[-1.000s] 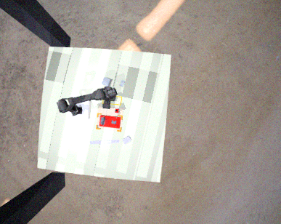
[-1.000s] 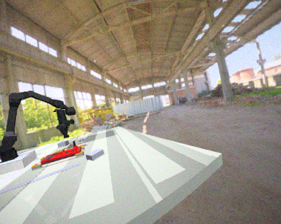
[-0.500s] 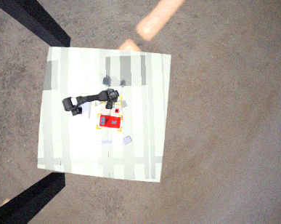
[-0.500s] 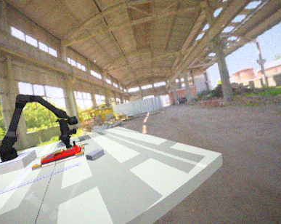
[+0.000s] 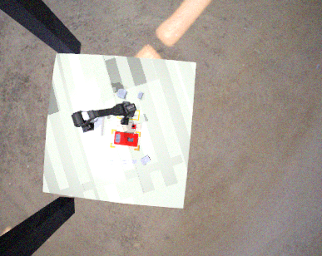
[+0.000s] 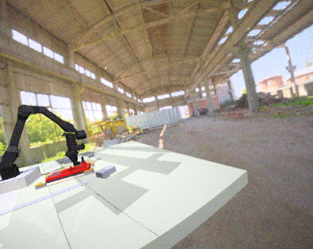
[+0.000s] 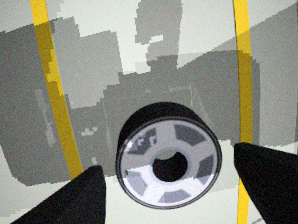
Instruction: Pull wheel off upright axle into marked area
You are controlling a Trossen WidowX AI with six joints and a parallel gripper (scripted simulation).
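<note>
My gripper tip is now right at the wheel.
</note>
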